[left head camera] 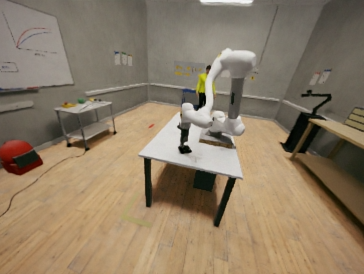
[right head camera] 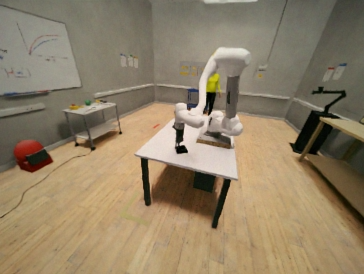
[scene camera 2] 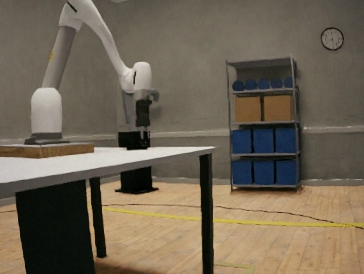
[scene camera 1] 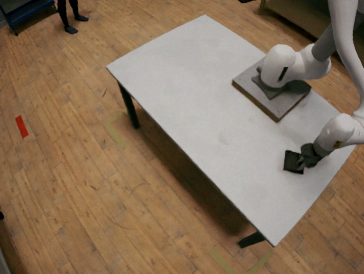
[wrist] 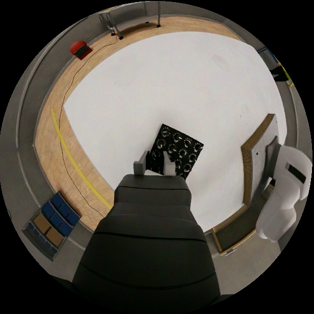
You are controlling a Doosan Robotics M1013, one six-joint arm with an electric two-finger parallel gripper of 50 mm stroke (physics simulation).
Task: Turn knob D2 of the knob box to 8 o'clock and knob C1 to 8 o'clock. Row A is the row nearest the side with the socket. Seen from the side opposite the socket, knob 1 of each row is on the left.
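Seen in the pictures: gripper, fingertip midpoint: (left head camera: 181, 146) (right head camera: 177, 146) (scene camera 2: 144, 138) (scene camera 1: 298, 166); arm's base, link origin: (left head camera: 213, 133) (right head camera: 212, 133) (scene camera 2: 46, 144) (scene camera 1: 271, 84).
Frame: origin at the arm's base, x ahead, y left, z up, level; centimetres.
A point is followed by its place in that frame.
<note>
The black knob box (wrist: 181, 145) (scene camera 1: 291, 163) @(x 21.6, y 44.2, z -3.2 cm) (left head camera: 185, 150) @(x 16.8, y 48.6, z -2.4 cm) (right head camera: 182, 150) @(x 16.0, y 47.7, z -2.6 cm) lies flat on the white table (wrist: 125, 90) (scene camera 1: 185, 90) @(x 44.6, y -23.5, z -5.4 cm), turned at an angle in the wrist view. Several round knobs with white markings show on its top. The row letters, the socket and exact knob directions are too small to read. My gripper (wrist: 155, 156) points down over the side of the box nearest the gripper body in the wrist view. Its fingers stand apart, partly open, with nothing held. The fingers hide part of the box, and I cannot tell which knob lies between them.
The robot's base stands on a wood-edged mounting block (scene camera 1: 257, 102) @(x 14.9, y 5.7, z -2.2 cm) (wrist: 248, 175) on the same table, to the right of the box in the wrist view. A wheeled cart (left head camera: 85, 108), a wooden workbench (left head camera: 340, 131) and a shelf unit (scene camera 2: 262, 123) stand away from the table.
</note>
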